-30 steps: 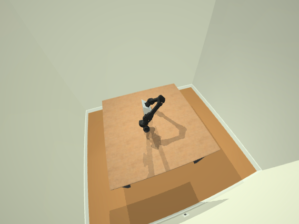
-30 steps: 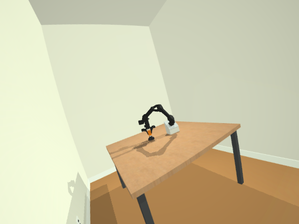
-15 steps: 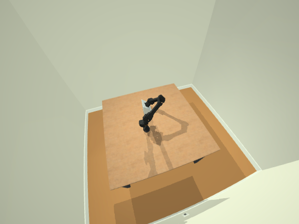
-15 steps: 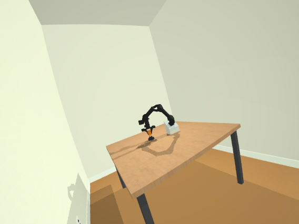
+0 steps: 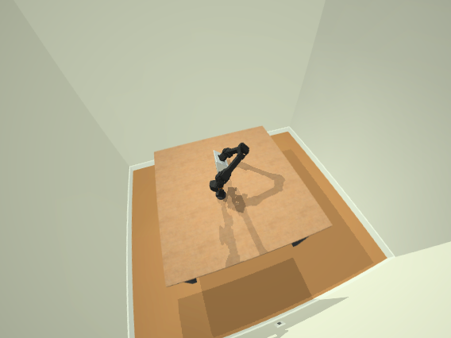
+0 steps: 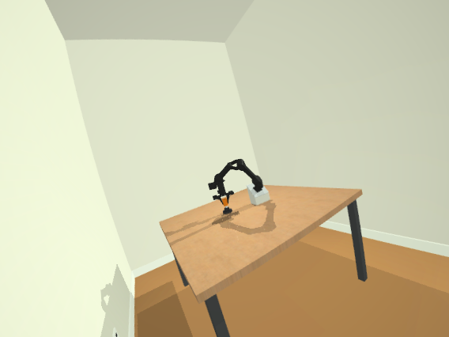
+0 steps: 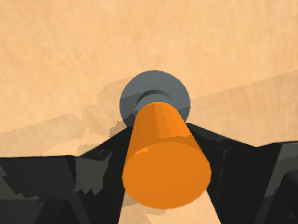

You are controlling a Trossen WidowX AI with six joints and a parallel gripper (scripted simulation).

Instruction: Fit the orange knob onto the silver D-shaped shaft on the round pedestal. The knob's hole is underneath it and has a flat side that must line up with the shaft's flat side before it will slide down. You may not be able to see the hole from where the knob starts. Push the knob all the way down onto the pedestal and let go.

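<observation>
My gripper tip is 3 cm below the orange knob. The rest, counted from my gripper tip: pedestal 4 cm below.
</observation>
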